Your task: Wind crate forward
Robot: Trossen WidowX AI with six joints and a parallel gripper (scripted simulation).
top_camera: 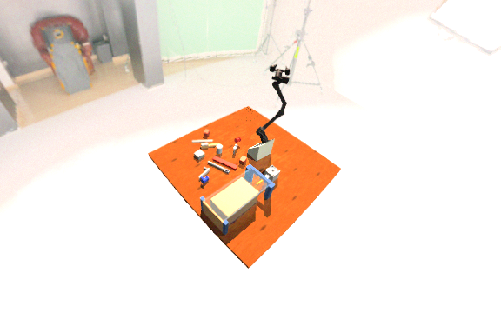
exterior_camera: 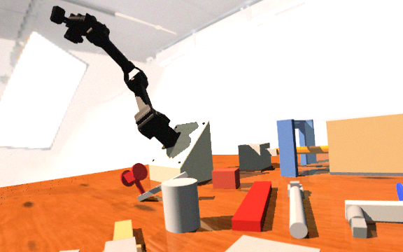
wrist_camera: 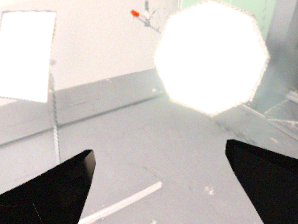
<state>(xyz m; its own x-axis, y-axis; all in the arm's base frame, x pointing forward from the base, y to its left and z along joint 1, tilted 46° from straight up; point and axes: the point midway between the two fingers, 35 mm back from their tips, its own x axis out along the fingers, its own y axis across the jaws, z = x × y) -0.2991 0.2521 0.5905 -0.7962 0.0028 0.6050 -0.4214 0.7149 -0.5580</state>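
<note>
My gripper tip is now 54 cm short of the red knob, 3 cm to the right of it and 64 cm above it. Round my gripper tip: winch 59 cm ahead, 49 cm to the left, 65 cm below; red bar 78 cm ahead, 12 cm to the left, 67 cm below; tan brush 75 cm ahead, 13 cm to the right, 66 cm below.
</note>
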